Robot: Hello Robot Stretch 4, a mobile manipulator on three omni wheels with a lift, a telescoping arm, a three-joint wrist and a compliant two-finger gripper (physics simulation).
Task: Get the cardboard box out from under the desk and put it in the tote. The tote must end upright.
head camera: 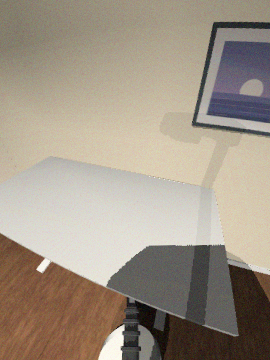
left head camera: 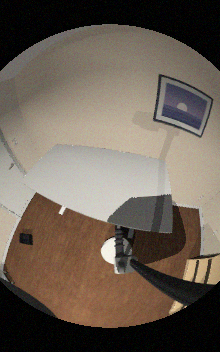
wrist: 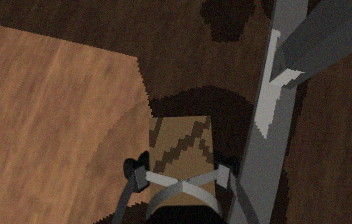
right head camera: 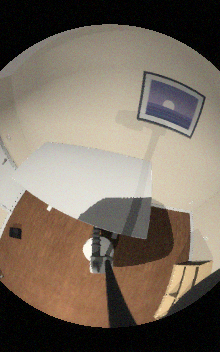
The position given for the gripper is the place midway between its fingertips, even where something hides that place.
In view: the gripper (wrist: pixel 181 163), a tan cardboard box (wrist: pixel 179 147), a white desk (head camera: pixel 160 242) and a framed picture (right head camera: pixel 164 101).
The white desk also shows in the left head camera view (left head camera: pixel 127 189) and in the right head camera view (right head camera: pixel 112 191). The framed picture also shows in the left head camera view (left head camera: pixel 179 104). The head camera view misses the tan cardboard box, which is hidden by the white desk. The right head camera view misses the tan cardboard box, which is hidden by the white desk.
